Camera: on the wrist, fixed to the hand. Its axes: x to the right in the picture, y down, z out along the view.
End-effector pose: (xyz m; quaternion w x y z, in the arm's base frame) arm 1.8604 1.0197 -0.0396 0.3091 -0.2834 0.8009 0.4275
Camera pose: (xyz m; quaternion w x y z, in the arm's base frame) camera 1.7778 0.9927 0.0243 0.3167 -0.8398 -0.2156 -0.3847
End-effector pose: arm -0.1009 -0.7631 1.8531 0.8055 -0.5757 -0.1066 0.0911
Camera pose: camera -0.0716 -0.8004 1.7562 0.1313 0.1297 -0.4455 -0.8761
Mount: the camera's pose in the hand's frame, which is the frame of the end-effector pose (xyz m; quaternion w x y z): 0.0116 0.0791 -0.0724 0.0012 -0.0461 -0.1477 0.9880
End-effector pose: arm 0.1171 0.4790 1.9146 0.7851 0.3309 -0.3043 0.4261
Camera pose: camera 0.0677 0.5739 1.9009 0.4497 0.2735 0.4629 -0.7132
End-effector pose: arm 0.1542 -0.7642 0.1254 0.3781 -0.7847 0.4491 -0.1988
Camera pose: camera 0.0692 -0.8287 0.1100 0.2270 0.3960 0.7291 0.5099
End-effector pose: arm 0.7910 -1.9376 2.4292 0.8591 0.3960 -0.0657 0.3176
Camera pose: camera 0.7428 -1.8413 2.4349 0.3042 0.0571 0.5328 -0.7876
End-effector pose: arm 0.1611 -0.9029 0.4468 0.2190 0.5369 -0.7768 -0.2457
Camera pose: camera 0.1436 -0.9005 0.5532 0.1530 -0.8132 -0.5524 0.1010
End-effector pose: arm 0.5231 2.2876 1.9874 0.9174 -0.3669 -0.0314 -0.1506
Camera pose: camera 0.5540 2.2894 1.8841 0.1283 -0.0960 0.2339 0.9590
